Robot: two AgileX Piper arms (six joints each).
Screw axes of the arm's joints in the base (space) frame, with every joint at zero. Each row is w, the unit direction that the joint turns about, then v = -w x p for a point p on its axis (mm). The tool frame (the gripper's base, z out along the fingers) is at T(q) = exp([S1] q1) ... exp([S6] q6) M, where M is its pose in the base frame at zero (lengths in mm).
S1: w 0 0 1 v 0 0 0
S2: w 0 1 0 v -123 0 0
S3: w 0 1 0 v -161.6 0 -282.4
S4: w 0.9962 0 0.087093 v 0 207.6 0
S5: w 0 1 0 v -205.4 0 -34.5
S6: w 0.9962 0 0.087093 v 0 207.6 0
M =
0.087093 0 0.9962 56.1
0 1 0 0
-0.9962 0 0.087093 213.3
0 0 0 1
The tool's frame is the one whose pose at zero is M.
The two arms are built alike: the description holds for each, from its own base.
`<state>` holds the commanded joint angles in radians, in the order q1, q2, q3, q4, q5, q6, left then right.
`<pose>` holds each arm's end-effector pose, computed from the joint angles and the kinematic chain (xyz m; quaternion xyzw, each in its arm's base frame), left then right.
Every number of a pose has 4 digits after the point. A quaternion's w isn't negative.
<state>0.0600 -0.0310 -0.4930 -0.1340 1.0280 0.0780 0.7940 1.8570 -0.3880 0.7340 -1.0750 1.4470</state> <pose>-0.0074 -0.0109 0.2785 0.0098 0.8362 -0.0292 0.5476 0.2149 0.1421 0.1095 0.5486 0.6094 0.4295 0.3785</pose>
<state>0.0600 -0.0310 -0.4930 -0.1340 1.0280 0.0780 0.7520 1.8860 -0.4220 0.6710 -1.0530 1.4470</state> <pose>-0.0074 -0.0109 0.2785 0.0098 0.8362 -0.0292 0.5476 0.2261 0.1442 0.1054 0.5425 0.6188 0.4290 0.3725</pose>
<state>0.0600 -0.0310 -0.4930 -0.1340 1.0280 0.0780 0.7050 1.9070 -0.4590 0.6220 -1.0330 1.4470</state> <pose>-0.0074 -0.0109 0.2785 0.0098 0.8362 -0.0292 0.5476 0.2391 0.1437 0.1038 0.5420 0.6197 0.4297 0.3709</pose>
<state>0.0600 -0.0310 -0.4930 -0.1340 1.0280 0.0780 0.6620 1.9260 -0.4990 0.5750 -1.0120 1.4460</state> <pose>-0.0074 -0.0109 0.2785 0.0098 0.8362 -0.0292 0.5476 0.2524 0.1435 0.1031 0.5402 0.6203 0.4321 0.3697</pose>
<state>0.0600 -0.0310 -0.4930 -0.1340 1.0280 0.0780 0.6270 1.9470 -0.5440 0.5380 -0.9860 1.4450</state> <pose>-0.0074 -0.0109 0.2785 0.0098 0.8362 -0.0292 0.5476 0.2657 0.1445 0.1022 0.5397 0.6209 0.4339 0.3674</pose>
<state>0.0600 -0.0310 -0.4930 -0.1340 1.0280 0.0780 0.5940 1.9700 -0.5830 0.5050 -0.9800 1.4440</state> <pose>-0.0074 -0.0109 0.2785 0.0098 0.8362 -0.0292 0.5476 0.2781 0.1437 0.1013 0.5371 0.6185 0.4373 0.3710</pose>
